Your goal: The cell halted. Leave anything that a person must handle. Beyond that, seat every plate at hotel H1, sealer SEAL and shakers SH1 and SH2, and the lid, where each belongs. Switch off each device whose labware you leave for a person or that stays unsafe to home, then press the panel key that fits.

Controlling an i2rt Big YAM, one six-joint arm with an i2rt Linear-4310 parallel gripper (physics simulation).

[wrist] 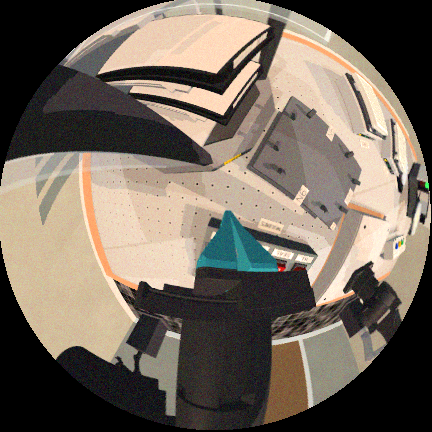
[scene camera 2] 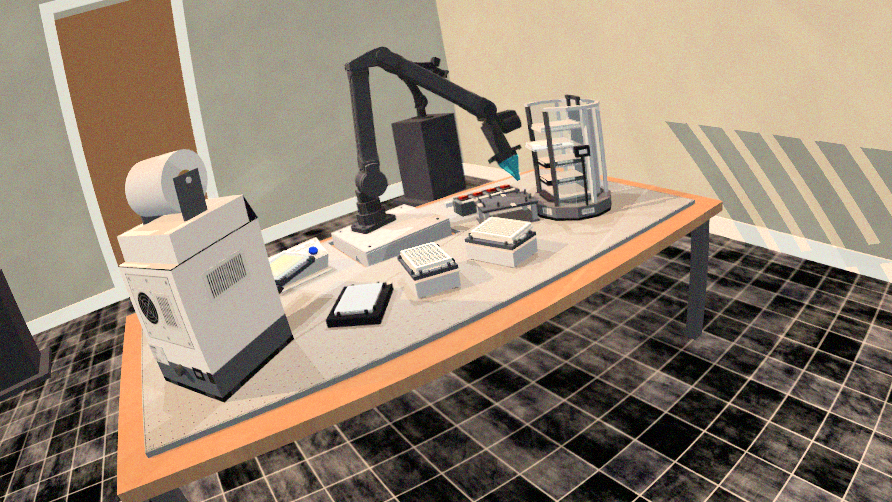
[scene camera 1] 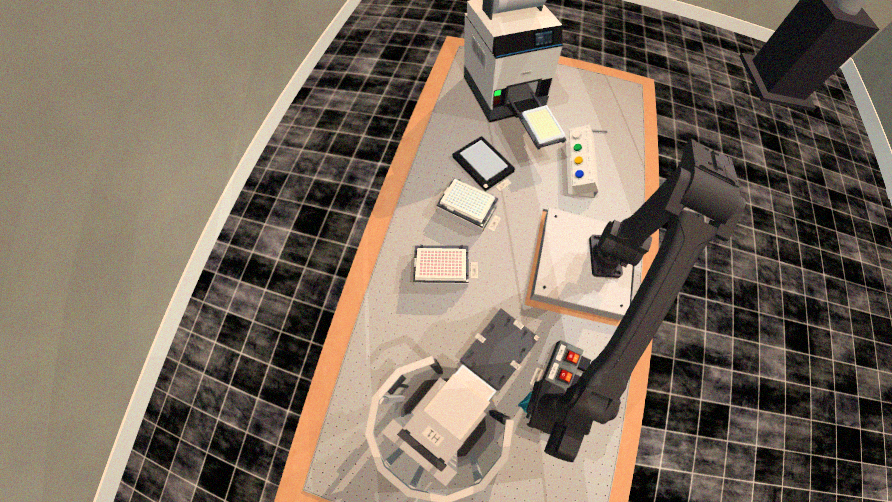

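Where they show: gripper, fingertip midpoint: [wrist: 226,214] [scene camera 2: 518,180] [scene camera 1: 520,405]; arm's base at its link origin: [wrist: 357,275] [scene camera 2: 373,225] [scene camera 1: 604,257].
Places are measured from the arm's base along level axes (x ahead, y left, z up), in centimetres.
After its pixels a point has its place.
Observation:
My gripper [scene camera 1: 523,404] @(x 23.9, y 39.7, z 4.2 cm) [scene camera 2: 517,177] @(x 23.9, y 39.7, z 4.2 cm) [wrist: 226,214] @(x 23.9, y 39.7, z 4.2 cm) is shut and empty, teal tips pointing down above the switch box [scene camera 1: 551,363] @(x 15.8, y 29.3, z 0.1 cm) [scene camera 2: 465,206] @(x 14.0, y 24.6, z -0.8 cm), beside hotel H1 [scene camera 1: 431,435] @(x 42.4, y 45.0, z 27.0 cm) [scene camera 2: 574,208] @(x 48.4, y 33.6, z -0.2 cm). The arm hides part of the box; two red switches show in scene camera 1. In scene camera 2 a white plate [scene camera 2: 549,145] @(x 43.3, y 32.0, z 18.0 cm) juts from the hotel. A pink-welled plate [scene camera 1: 441,263] @(x 44.7, y 5.8, z 3.4 cm) [scene camera 2: 501,229] @(x 45.9, y 4.7, z 3.4 cm) and a pale-welled plate [scene camera 1: 469,201] @(x 38.5, y -12.8, z 3.1 cm) [scene camera 2: 428,257] @(x 41.1, y -14.4, z 3.0 cm) sit on the shakers. A yellowish plate [scene camera 1: 543,124] @(x 17.2, y -39.4, z 6.8 cm) [scene camera 2: 290,268] @(x 21.4, y -39.1, z 6.6 cm) lies on the tray of the sealer [scene camera 1: 526,65] @(x 23.5, y -52.3, z 18.5 cm) [scene camera 2: 205,305] @(x 40.9, y -66.2, z 14.5 cm). The lid cannot be told apart.
A grey nest plate [scene camera 1: 499,349] @(x 29.1, y 26.5, z 2.2 cm) [wrist: 310,155] @(x 30.0, y 28.4, z 2.2 cm) with pegs stands between hotel and arm base. A black holder [scene camera 1: 460,157] @(x 42.0, y -30.9, z -1.4 cm) [scene camera 2: 340,320] @(x 38.2, y -38.2, z -2.2 cm) bears a flat white piece [scene camera 1: 482,159] @(x 35.2, y -30.3, z -1.0 cm) [scene camera 2: 358,298] @(x 35.3, y -30.9, z -1.0 cm). The key panel [scene camera 1: 581,181] @(x 5.8, y -22.4, z 2.6 cm) [wrist: 398,246] has white, green, yellow and blue keys. The hotel's dark post stands close beside my gripper.

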